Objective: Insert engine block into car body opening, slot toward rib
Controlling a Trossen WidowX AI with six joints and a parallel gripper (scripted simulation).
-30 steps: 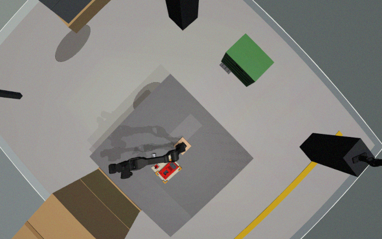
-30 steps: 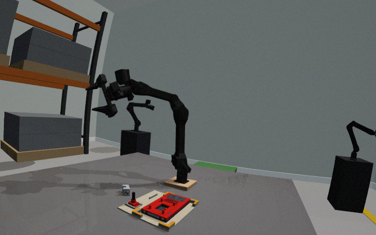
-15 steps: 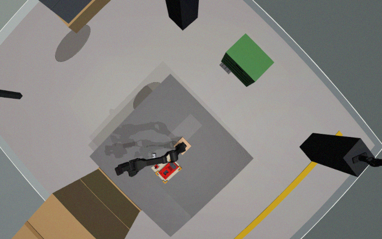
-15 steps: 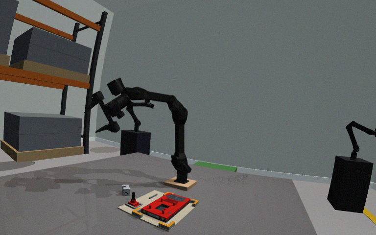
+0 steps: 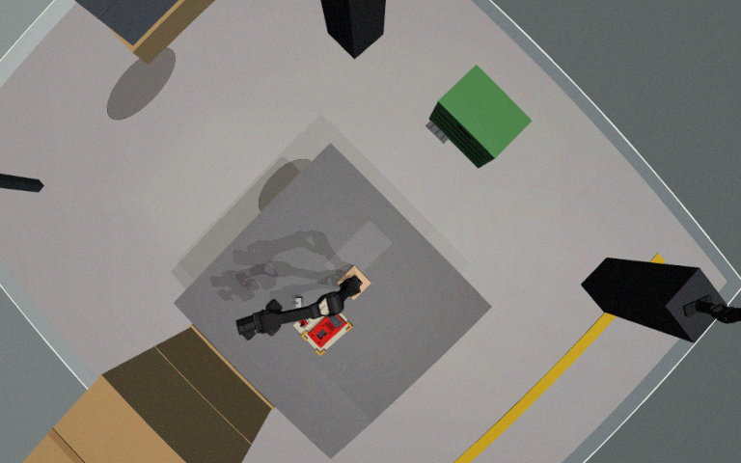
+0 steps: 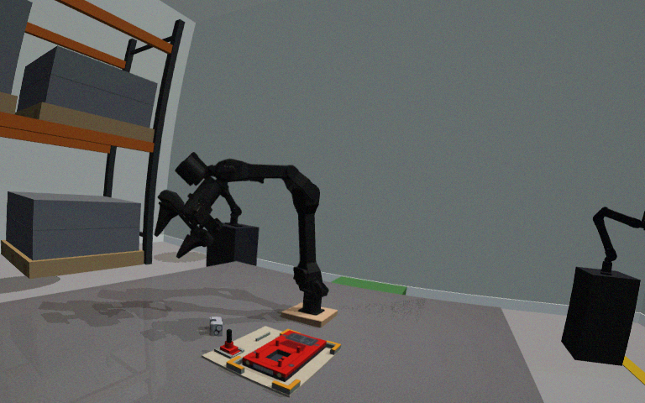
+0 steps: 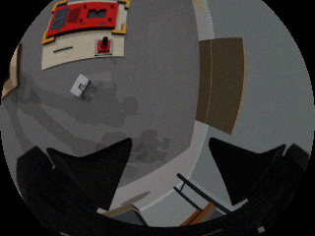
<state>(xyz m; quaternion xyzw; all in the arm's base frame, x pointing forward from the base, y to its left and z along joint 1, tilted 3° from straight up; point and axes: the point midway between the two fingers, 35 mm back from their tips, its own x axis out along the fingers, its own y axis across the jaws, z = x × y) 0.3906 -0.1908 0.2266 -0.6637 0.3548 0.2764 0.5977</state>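
Now: gripper tip 20 cm above the engine block, 11 cm past it and 7 cm to the right of it. The rest, counted from my gripper tip: black post (19 cm below, 18 cm to the left, 4 cm behind).
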